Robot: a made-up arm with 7 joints.
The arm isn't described. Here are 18 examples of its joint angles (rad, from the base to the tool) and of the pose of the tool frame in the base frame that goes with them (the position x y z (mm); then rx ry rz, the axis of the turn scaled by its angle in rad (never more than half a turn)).
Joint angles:
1: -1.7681 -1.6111 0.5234 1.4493 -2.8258 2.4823 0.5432
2: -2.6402 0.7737 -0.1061 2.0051 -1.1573 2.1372 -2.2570
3: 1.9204 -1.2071 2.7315 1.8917 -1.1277 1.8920 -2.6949
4: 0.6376 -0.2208 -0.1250 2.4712 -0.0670 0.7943 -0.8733
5: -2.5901 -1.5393 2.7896 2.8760 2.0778 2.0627 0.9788
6: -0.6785 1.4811 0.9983 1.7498 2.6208 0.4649 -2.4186
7: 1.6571 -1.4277 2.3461 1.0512 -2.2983 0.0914 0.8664
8: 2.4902 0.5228 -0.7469 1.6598 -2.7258 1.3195 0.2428
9: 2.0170 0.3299 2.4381 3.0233 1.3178 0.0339 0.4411
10: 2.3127 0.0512 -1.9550 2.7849 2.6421 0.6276 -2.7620
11: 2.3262 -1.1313 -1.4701 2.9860 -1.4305 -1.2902 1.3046
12: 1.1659 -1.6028 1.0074 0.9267 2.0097 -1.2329 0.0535
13: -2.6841 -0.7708 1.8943 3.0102 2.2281 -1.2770 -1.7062
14: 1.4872 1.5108 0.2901 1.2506 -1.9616 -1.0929 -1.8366
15: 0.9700 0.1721 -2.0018 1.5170 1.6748 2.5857 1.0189
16: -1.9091 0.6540 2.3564 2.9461 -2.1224 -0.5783 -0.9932
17: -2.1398 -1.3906 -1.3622 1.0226 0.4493 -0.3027 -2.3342
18: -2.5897 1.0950 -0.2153 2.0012 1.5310 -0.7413 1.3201
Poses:
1: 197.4 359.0 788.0 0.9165 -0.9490 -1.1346
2: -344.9 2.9 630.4 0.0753 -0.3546 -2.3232
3: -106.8 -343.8 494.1 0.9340 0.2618 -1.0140
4: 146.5 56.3 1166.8 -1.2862 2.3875 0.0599
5: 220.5 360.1 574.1 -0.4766 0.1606 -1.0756
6: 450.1 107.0 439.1 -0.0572 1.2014 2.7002
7: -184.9 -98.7 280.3 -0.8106 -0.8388 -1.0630
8: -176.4 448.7 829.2 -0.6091 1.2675 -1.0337
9: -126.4 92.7 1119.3 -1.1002 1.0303 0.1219
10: 116.3 76.3 1171.4 -1.4004 0.7515 0.2598
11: 137.1 -188.0 954.8 -1.4113 0.5196 0.7490
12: -60.2 -20.0 814.5 -1.1078 -0.1962 2.7242
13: 210.0 -82.7 866.0 0.3428 1.5537 0.4441
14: -245.7 113.3 513.6 -2.0669 -1.1440 -0.0698
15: 263.8 -37.5 817.6 -0.5219 0.1054 -2.0632
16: -58.1 -10.7 1105.8 0.9374 1.4151 -1.7626
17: -271.7 386.5 727.4 2.8080 0.3127 -0.3727
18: -409.3 -25.6 564.2 -0.0328 -0.4170 -0.9558
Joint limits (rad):
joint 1: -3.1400..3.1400
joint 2: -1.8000..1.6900
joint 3: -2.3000..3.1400
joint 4: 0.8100..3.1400
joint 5: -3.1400..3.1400
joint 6: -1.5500..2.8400
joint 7: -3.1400..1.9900
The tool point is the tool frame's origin. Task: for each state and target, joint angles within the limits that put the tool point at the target. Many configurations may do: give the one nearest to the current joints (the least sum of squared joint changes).
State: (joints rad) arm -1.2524 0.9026 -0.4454 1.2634 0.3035 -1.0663 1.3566
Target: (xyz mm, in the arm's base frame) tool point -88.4 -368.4 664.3
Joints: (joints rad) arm -1.2687 0.8326 -0.4458 1.0742 0.6045 -1.4780 1.3123
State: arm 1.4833 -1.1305 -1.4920 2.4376 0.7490 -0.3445 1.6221
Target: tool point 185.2 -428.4 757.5
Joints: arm 1.6741 -1.0598 -1.4271 2.4604 0.9627 -0.8143 1.5876
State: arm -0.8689 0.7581 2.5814 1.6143 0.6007 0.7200 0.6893
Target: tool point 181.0 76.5 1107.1
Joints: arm -0.9701 0.9852 2.6257 1.8777 0.5872 0.6007 0.6738
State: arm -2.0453 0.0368 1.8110 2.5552 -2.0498 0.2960 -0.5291
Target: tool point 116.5 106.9 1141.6
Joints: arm -1.9762 0.1655 1.8880 2.8841 -2.0479 -0.1571 -0.5132
